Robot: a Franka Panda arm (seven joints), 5 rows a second.
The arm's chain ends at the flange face. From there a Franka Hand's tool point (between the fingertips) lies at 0.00 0.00 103.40 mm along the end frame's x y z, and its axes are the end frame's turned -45 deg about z.
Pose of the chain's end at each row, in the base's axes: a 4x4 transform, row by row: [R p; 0 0 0 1], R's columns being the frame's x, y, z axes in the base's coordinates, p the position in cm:
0.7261, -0.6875, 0.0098, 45.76; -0.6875, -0.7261, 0.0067, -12.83; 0.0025, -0.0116, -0.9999, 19.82; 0, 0, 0, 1
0.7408, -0.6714, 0.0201, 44.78; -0.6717, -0.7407, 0.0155, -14.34; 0.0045, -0.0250, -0.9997, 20.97; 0, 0, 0, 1
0.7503, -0.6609, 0.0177, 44.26; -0.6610, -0.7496, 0.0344, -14.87; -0.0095, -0.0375, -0.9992, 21.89; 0, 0, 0, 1
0.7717, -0.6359, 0.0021, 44.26; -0.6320, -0.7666, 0.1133, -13.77; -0.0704, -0.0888, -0.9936, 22.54; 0, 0, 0, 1
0.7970, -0.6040, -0.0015, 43.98; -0.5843, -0.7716, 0.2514, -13.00; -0.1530, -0.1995, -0.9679, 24.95; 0, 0, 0, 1
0.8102, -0.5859, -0.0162, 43.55; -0.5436, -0.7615, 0.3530, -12.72; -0.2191, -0.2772, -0.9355, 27.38; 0, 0, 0, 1
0.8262, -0.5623, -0.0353, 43.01; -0.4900, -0.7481, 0.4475, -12.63; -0.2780, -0.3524, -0.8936, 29.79; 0, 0, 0, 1
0.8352, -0.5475, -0.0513, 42.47; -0.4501, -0.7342, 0.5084, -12.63; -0.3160, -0.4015, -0.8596, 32.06; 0, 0, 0, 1
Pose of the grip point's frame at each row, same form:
0.9996, 0.0273, 0.0098, 45.86; 0.0273, -0.9996, 0.0067, -12.76; 0.0100, -0.0064, -0.9999, 9.48; 0, 0, 0, 1
0.9986, 0.0491, 0.0201, 44.99; 0.0488, -0.9987, 0.0155, -14.18; 0.0209, -0.0145, -0.9997, 10.63; 0, 0, 0, 1
0.9979, 0.0632, 0.0177, 44.44; 0.0626, -0.9974, 0.0344, -14.51; 0.0198, -0.0332, -0.9992, 11.56; 0, 0, 0, 1
0.9953, 0.0960, 0.0021, 44.28; 0.0952, -0.9890, 0.1133, -12.60; 0.0130, -0.1126, -0.9936, 12.27; 0, 0, 0, 1
0.9907, 0.1365, -0.0015, 43.96; 0.1324, -0.9588, 0.2514, -10.40; 0.0329, -0.2493, -0.9679, 14.94; 0, 0, 0, 1
0.9872, 0.1586, -0.0162, 43.38; 0.1541, -0.9228, 0.3530, -9.07; 0.0411, -0.3509, -0.9355, 17.71; 0, 0, 0, 1
0.9818, 0.1866, -0.0353, 42.64; 0.1825, -0.8755, 0.4475, -8.00; 0.0526, -0.4458, -0.8936, 20.55; 0, 0, 0, 1
0.9777, 0.2034, -0.0513, 41.94; 0.2009, -0.8374, 0.5084, -7.37; 0.0605, -0.5073, -0.8596, 23.17; 0, 0, 0, 1

